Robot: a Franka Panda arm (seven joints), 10 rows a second.
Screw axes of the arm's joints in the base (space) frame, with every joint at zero. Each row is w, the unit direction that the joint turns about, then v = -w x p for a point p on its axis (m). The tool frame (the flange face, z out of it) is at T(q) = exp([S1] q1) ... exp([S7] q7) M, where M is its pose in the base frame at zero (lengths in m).
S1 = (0, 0, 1, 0, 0, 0)
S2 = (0, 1, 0, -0.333, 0, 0)
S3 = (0, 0, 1, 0, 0, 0)
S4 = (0, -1, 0, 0.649, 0, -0.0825)
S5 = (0, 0, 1, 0, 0, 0)
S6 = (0, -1, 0, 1.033, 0, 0)
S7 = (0, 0, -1, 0, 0.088, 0)
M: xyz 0.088 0 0.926 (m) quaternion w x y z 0 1 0 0
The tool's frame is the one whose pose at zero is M.
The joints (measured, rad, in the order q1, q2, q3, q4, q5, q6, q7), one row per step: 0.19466, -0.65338, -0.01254, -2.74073, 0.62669, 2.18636, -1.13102; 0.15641, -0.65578, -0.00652, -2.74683, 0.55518, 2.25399, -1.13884; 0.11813, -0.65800, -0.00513, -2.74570, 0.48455, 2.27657, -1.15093; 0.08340, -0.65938, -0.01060, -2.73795, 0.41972, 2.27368, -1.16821; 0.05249, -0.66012, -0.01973, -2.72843, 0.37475, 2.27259, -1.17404; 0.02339, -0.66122, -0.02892, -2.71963, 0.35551, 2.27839, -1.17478; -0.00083, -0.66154, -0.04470, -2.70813, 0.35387, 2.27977, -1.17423
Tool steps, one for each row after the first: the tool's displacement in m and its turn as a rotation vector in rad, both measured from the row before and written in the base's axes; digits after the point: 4 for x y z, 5 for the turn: 0.0071, -0.0175, 0.0022, -0.07538, -0.06961, -0.02423; 0.0040, -0.0158, 0.0025, -0.06618, -0.03677, -0.00115; 0.0027, -0.0153, 0.0034, -0.05504, -0.01777, 0.00960; 0.0027, -0.0150, 0.0044, -0.03424, -0.01310, -0.01077; 0.0025, -0.0144, 0.0051, -0.01215, -0.01576, -0.02860; 0.0022, -0.0146, 0.0058, 0.00793, -0.01282, -0.03714
